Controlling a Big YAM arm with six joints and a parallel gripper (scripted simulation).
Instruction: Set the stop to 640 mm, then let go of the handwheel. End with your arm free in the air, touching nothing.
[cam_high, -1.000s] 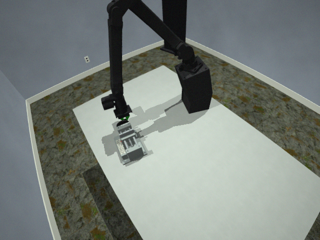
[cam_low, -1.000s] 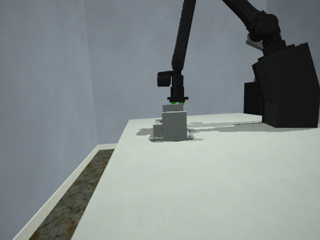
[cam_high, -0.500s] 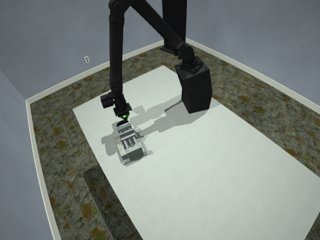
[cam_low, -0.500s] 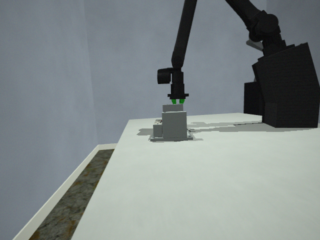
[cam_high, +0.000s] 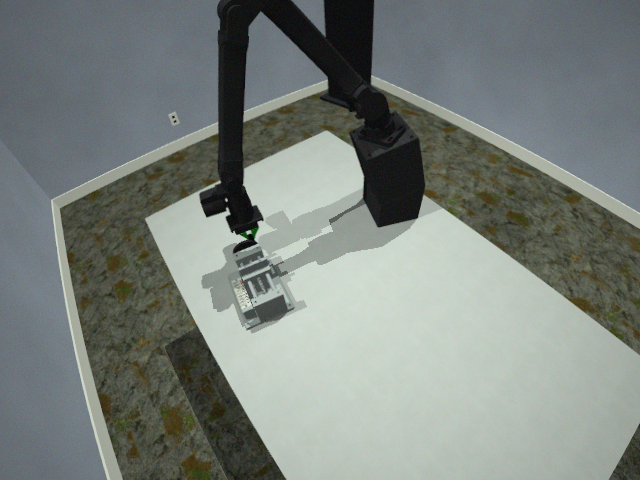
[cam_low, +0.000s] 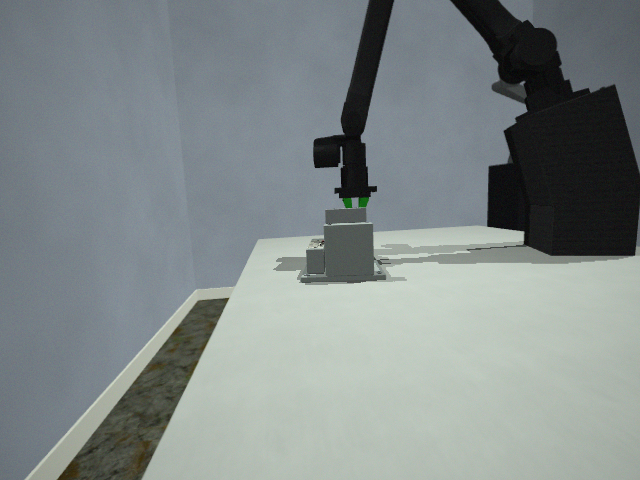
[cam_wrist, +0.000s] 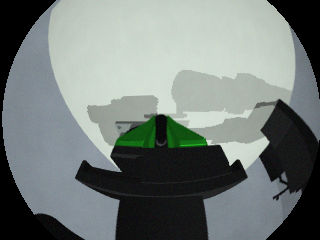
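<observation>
The handwheel is 2 cm ahead of my hand and 2 cm to the left of it.
</observation>
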